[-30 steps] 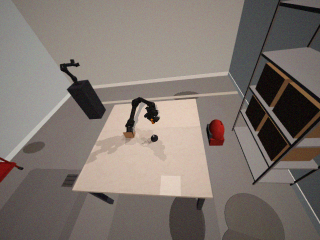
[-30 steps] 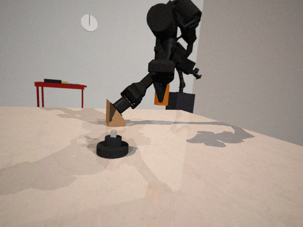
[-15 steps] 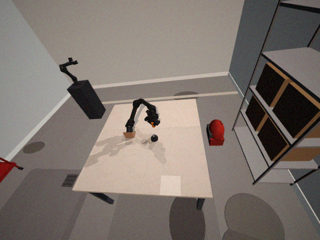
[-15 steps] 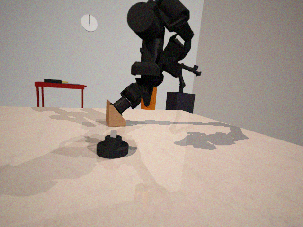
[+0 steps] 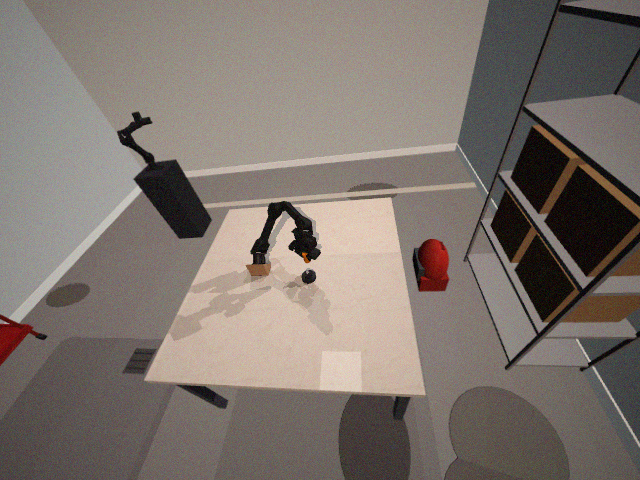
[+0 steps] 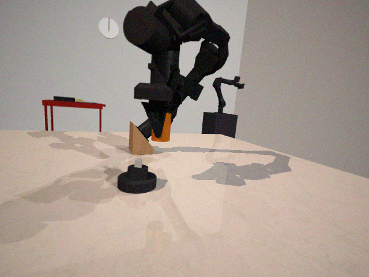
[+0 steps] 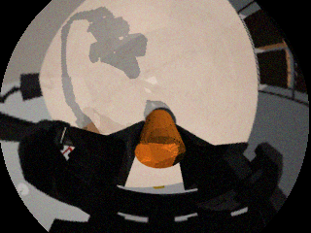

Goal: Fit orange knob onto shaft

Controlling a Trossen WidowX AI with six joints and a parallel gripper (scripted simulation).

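Right now my gripper tip is 80 mm above the round pedestal, 40 mm to the left of it and 10 mm past it. From my gripper tip the other things lie so: orange knob (30 mm above).
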